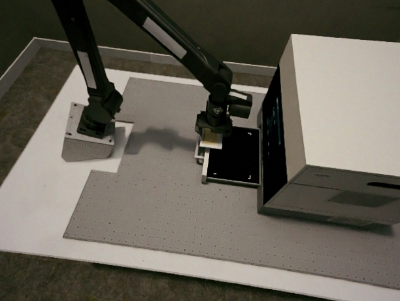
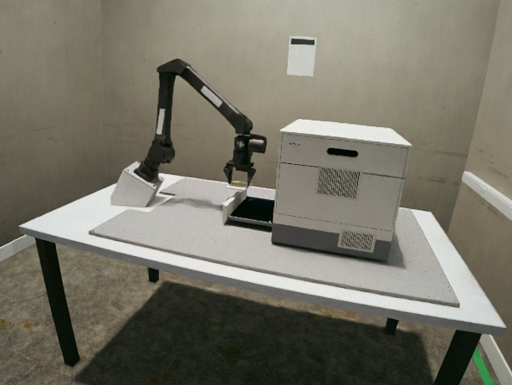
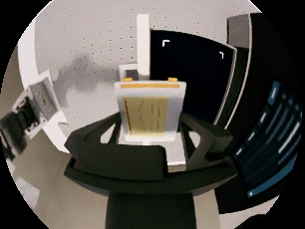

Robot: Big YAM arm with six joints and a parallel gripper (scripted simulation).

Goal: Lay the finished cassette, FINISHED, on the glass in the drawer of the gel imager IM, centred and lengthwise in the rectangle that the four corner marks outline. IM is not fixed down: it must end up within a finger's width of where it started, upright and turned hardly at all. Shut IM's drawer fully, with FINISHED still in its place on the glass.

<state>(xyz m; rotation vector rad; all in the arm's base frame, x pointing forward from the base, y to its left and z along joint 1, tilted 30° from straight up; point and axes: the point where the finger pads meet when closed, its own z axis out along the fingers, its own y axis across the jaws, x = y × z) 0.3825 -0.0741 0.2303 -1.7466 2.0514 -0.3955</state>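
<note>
Now: hand 1 cm to the right of the cassette and 1 cm above it. Also, from my hand: drawer: 10 cm ahead, 2 cm to the right, 9 cm below.
</note>
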